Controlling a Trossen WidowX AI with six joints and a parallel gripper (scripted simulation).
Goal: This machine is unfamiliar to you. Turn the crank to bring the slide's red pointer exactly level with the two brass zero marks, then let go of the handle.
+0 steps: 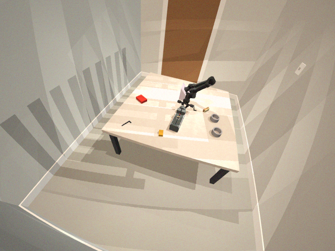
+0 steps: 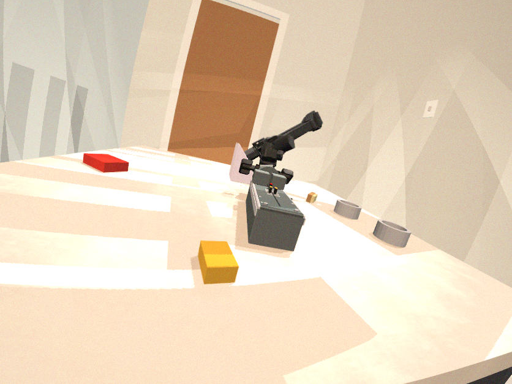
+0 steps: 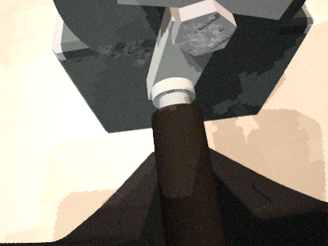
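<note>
The dark brown crank handle is 2 cm behind my gripper tip and 3 cm above it. The rest, counted from my gripper tip: red pointer: 12 cm ahead, 2 cm to the right, 5 cm above; then yellow block: 36 cm ahead, 15 cm to the right, 2 cm below; then tan block: 15 cm behind, 27 cm to the left, 2 cm below.
</note>
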